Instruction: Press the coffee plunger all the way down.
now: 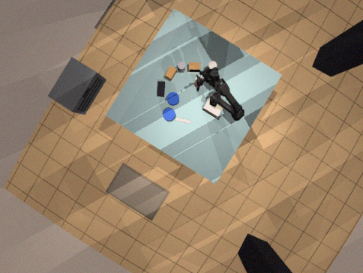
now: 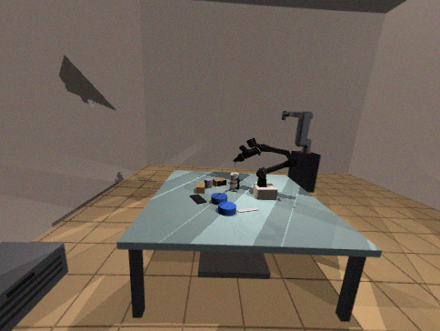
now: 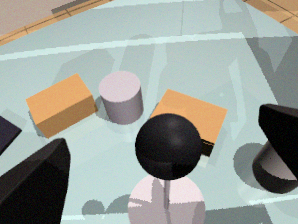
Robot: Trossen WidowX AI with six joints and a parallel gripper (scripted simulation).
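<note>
The coffee press is 140 mm below my gripper tip, 20 mm to the left of it and 10 mm behind it. The rest, counted from my gripper tip: pale stick: 380 mm to the left, 270 mm below, 30 mm behind.
</note>
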